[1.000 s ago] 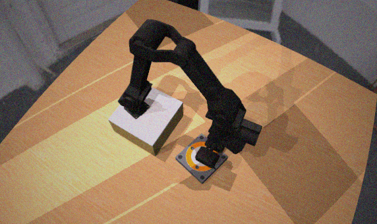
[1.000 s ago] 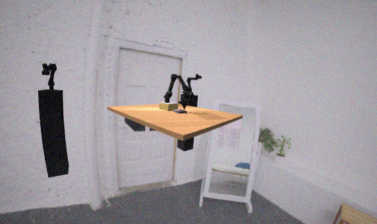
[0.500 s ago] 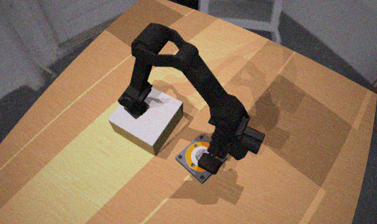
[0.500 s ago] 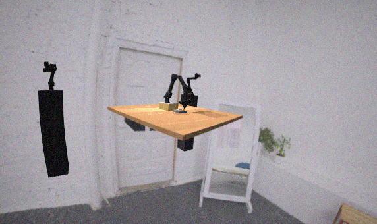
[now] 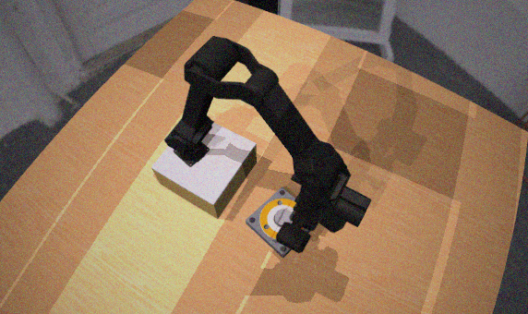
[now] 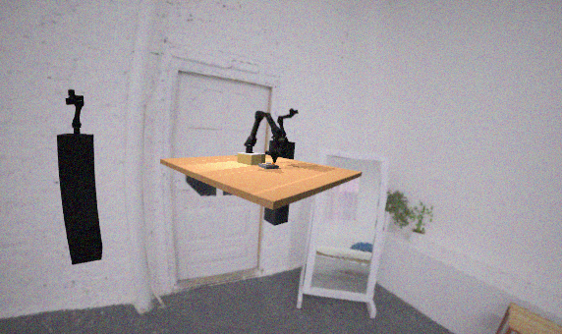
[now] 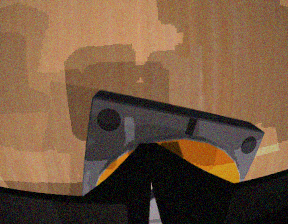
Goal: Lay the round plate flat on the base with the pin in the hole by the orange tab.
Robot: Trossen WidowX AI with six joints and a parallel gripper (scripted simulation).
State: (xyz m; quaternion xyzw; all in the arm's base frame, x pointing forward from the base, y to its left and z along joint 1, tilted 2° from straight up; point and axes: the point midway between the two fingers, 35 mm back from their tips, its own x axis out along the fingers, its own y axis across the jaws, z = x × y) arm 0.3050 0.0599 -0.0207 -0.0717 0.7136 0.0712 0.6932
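My gripper tip is now 20 mm past the round plate, 20 mm to the left of it and 10 mm above it. The rest, counted from my gripper tip: base: 50 mm behind, 20 mm to the right, 20 mm below.
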